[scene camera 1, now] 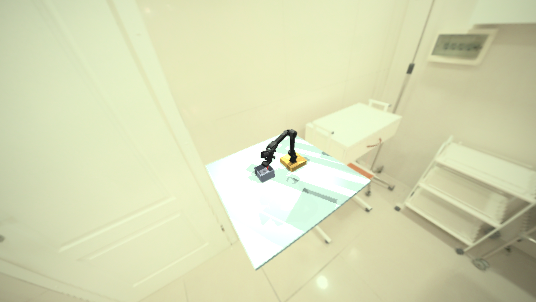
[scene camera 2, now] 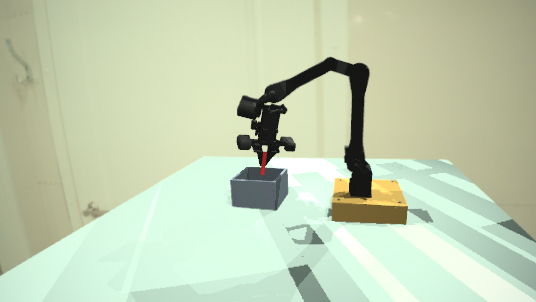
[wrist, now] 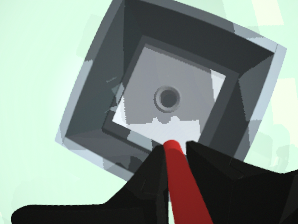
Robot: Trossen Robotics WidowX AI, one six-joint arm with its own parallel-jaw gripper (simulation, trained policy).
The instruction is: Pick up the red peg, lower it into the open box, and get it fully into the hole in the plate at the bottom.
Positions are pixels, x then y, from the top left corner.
Scene:
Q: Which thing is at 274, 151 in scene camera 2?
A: The gripper.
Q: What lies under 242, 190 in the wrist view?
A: The gripper.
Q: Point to a grey box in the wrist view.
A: At 251, 63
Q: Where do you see a plate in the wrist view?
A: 157, 73

